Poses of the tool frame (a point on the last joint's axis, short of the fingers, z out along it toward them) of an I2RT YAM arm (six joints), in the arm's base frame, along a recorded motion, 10 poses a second.
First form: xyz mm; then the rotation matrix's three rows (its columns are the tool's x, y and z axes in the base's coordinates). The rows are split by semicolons.
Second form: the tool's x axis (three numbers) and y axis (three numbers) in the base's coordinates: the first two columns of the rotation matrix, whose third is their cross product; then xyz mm. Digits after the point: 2 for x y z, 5 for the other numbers. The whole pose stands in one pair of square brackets.
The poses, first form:
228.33 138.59 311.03; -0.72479 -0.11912 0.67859; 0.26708 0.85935 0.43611; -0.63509 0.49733 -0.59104
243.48 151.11 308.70; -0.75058 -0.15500 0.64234; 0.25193 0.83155 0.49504; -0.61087 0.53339 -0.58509
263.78 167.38 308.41; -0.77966 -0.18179 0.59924; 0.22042 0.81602 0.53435; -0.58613 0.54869 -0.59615
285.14 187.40 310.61; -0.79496 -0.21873 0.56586; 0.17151 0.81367 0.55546; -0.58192 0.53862 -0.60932
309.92 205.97 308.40; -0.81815 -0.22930 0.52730; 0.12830 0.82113 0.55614; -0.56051 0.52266 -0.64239
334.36 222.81 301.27; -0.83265 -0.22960 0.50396; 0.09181 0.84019 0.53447; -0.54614 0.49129 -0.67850
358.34 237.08 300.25; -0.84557 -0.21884 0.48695; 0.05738 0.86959 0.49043; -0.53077 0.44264 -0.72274
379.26 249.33 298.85; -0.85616 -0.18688 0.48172; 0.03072 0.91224 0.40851; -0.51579 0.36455 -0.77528
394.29 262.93 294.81; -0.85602 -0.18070 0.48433; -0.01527 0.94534 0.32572; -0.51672 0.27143 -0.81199
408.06 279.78 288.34; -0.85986 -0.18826 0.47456; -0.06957 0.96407 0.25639; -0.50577 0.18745 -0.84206
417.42 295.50 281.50; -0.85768 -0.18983 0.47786; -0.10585 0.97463 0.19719; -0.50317 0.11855 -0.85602
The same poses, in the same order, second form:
[-0.72479 0.26708 -0.63509 -0.11912 0.85935 0.49733 228.33 138.59 311.03]
[-0.75058 0.25193 -0.61087 -0.15500 0.83155 0.53339 243.48 151.11 308.70]
[-0.77966 0.22042 -0.58613 -0.18179 0.81602 0.54869 263.78 167.38 308.41]
[-0.79496 0.17151 -0.58192 -0.21873 0.81367 0.53862 285.14 187.40 310.61]
[-0.81815 0.12830 -0.56051 -0.22930 0.82113 0.52266 309.92 205.97 308.40]
[-0.83265 0.09181 -0.54614 -0.22960 0.84019 0.49129 334.36 222.81 301.27]
[-0.84557 0.05738 -0.53077 -0.21884 0.86959 0.44264 358.34 237.08 300.25]
[-0.85616 0.03072 -0.51579 -0.18688 0.91224 0.36455 379.26 249.33 298.85]
[-0.85602 -0.01527 -0.51672 -0.18070 0.94534 0.27143 394.29 262.93 294.81]
[-0.85986 -0.06957 -0.50577 -0.18826 0.96407 0.18745 408.06 279.78 288.34]
[-0.85768 -0.10585 -0.50317 -0.18983 0.97463 0.11855 417.42 295.50 281.50]

